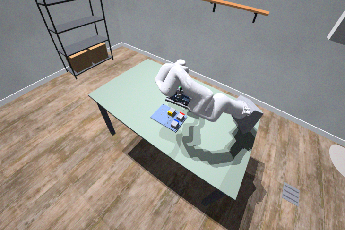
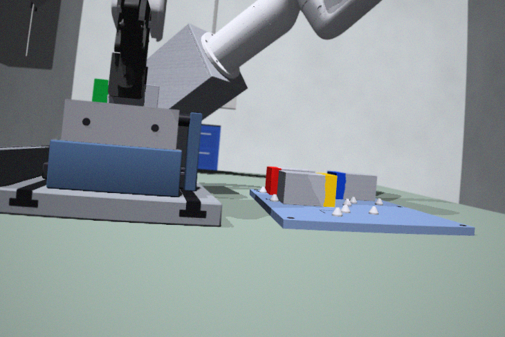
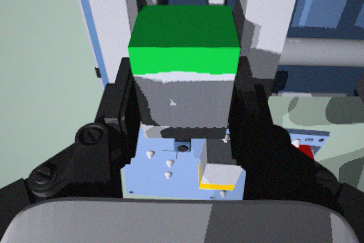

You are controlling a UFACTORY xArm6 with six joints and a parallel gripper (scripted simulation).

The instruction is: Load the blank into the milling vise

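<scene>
The fixed jaw is 5 cm below my hand, 3 cm ahead of it and 1 cm to the left of it. Also, from my hand: yellow-ended blank: 18 cm to the left, 11 cm behind, 10 cm below; red-ended blank: 20 cm behind, 16 cm to the left, 10 cm below; blue infeed plate: 22 cm to the left, 13 cm behind, 12 cm below.
</scene>
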